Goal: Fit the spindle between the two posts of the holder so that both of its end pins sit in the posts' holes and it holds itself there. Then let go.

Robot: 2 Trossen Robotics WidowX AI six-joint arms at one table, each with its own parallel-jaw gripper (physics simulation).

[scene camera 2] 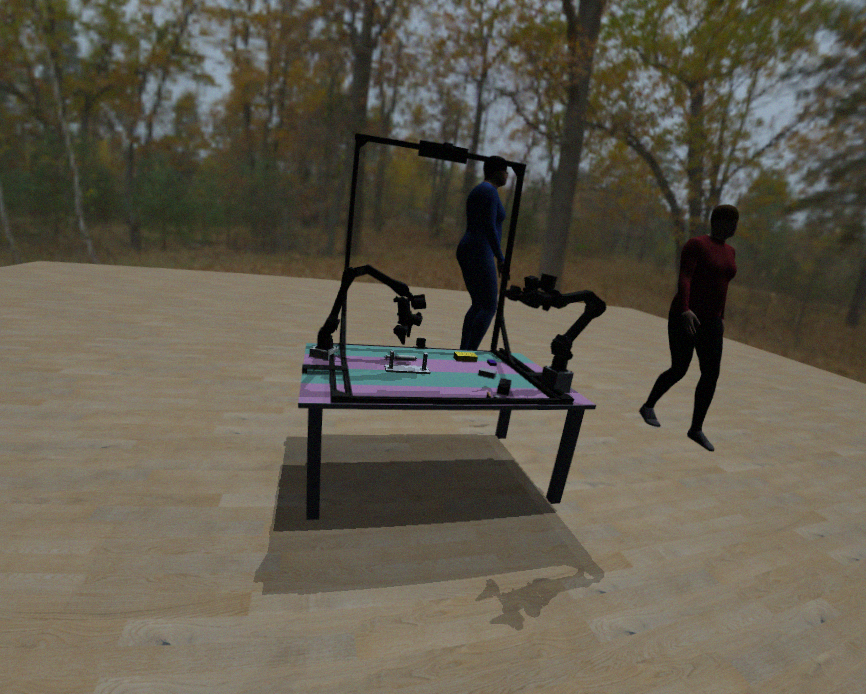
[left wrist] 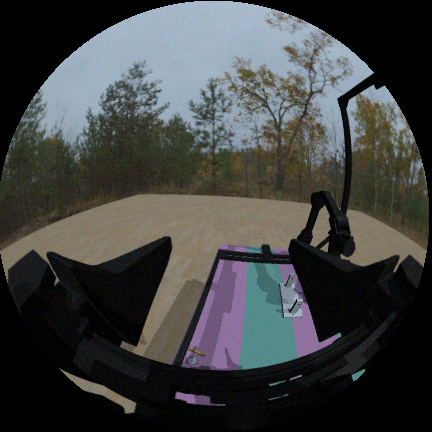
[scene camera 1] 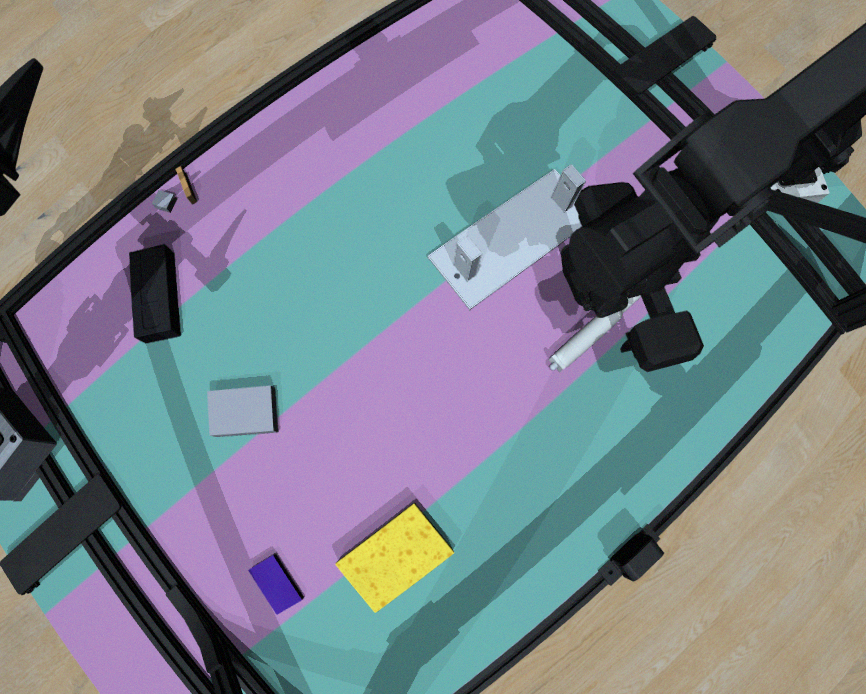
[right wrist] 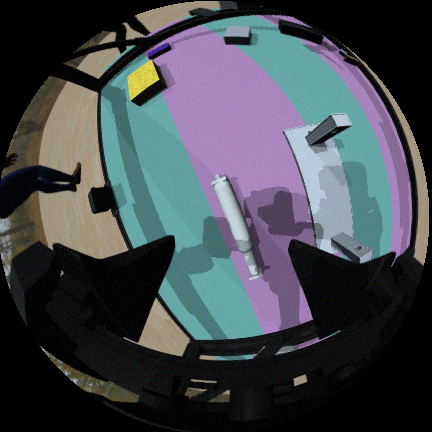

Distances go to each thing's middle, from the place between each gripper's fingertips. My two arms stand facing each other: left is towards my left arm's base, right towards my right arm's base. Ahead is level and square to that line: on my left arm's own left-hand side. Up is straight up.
My right hand is 20 mm to the left of the grey spindle (scene camera 1: 597, 327) and 90 mm above it. Also, from my right hand: holder base plate (scene camera 1: 518, 233): 140 mm ahead, 40 mm to the left, 90 mm below.
Right now my left hand is 140 mm past the holder base plate, 380 mm to the left of it and 420 mm above it. The rest, counted from my left hand: grey spindle (280 mm behind, 430 mm to the right, 410 mm below).
